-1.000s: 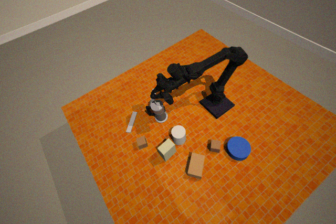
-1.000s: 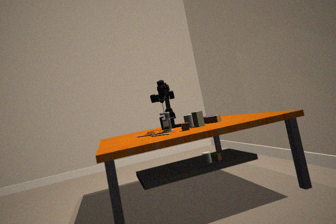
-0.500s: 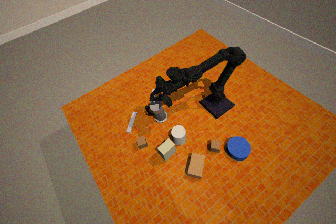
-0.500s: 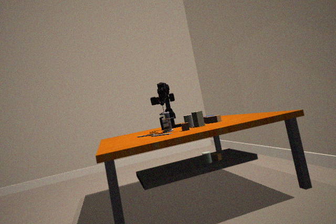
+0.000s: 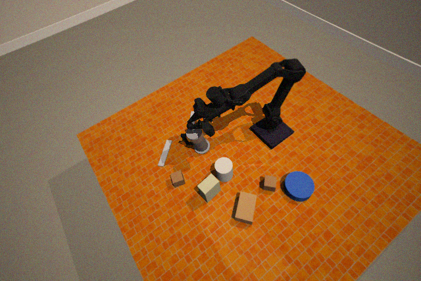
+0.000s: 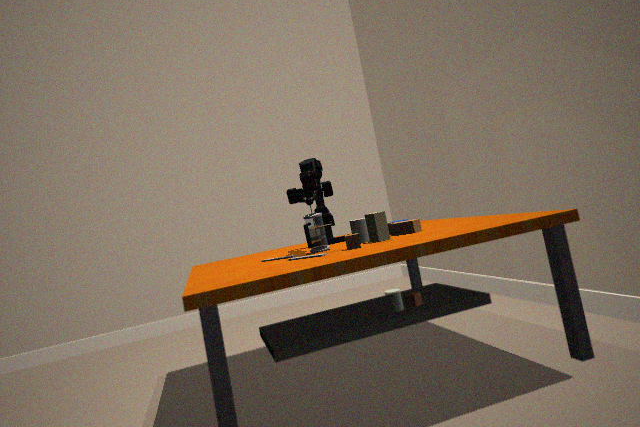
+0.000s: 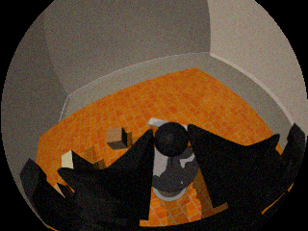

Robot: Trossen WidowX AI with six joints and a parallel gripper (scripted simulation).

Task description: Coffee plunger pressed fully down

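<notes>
My gripper tip is now 110 mm above the coffee press and 10 mm past it. Also, from my gripper tip: white cylinder: 190 mm to the left, 160 mm below, 70 mm behind; tan flat box: 380 mm to the left, 180 mm below, 80 mm behind; blue disc: 390 mm to the left, 330 mm behind, 180 mm below.
</notes>
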